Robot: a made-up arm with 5 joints.
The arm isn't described. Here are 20 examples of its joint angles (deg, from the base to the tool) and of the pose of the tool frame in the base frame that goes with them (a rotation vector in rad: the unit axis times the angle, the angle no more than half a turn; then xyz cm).
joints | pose
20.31 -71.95 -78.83 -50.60 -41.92 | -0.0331 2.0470 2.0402 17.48 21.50 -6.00
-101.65 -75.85 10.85 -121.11 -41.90 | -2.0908 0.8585 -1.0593 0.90 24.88 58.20
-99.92 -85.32 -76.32 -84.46 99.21 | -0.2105 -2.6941 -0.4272 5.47 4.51 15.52
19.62 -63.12 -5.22 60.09 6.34 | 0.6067 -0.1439 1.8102 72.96 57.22 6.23
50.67 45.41 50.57 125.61 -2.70 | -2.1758 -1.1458 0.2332 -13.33 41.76 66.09
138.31 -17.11 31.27 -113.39 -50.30 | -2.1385 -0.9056 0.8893 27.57 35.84 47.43
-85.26 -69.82 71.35 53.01 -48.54 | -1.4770 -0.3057 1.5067 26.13 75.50 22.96
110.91 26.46 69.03 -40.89 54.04 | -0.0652 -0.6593 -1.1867 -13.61 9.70 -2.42
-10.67 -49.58 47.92 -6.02 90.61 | 0.6149 0.0723 2.1094 54.57 27.92 1.97
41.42 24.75 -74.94 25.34 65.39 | 0.0660 0.9328 -2.6268 0.18 68.57 36.36
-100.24 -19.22 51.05 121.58 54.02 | 0.0827 1.2449 -0.9136 -36.81 8.78 52.40
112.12 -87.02 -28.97 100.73 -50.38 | 0.9230 -0.5062 -0.3802 59.32 -47.58 -10.31
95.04 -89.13 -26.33 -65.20 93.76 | 2.4581 -0.4824 0.0651 27.87 19.23 3.73
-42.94 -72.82 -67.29 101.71 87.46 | -1.7606 1.4507 -0.4537 11.03 60.32 63.58
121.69 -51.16 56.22 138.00 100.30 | -0.6505 -0.2440 2.0781 47.86 -25.92 28.65
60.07 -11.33 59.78 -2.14 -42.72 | 0.3038 0.7533 -1.0944 -3.92 -22.91 11.94
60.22 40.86 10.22 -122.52 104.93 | 0.8708 -1.0110 0.2570 7.61 27.92 -6.69
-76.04 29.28 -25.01 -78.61 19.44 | -0.5825 0.5823 2.6081 29.76 20.31 -9.29
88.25 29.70 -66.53 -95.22 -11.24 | 0.3415 1.2764 -0.0506 -4.44 2.75 -2.71
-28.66 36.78 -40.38 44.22 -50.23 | -0.1619 -1.2296 2.0381 -11.05 34.74 47.49
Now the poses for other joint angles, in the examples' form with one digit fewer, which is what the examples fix.
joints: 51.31 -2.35 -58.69 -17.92 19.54
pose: 0.407 0.092 1.843 45.8 42.7 6.7
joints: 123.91 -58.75 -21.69 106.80 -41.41
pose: 0.191 -0.712 -0.426 40.0 -59.3 21.8
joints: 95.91 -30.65 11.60 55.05 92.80
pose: -0.286 -0.997 1.551 59.7 -20.3 31.1
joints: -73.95 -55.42 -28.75 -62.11 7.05
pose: -1.356 2.101 1.772 27.3 12.5 -3.3
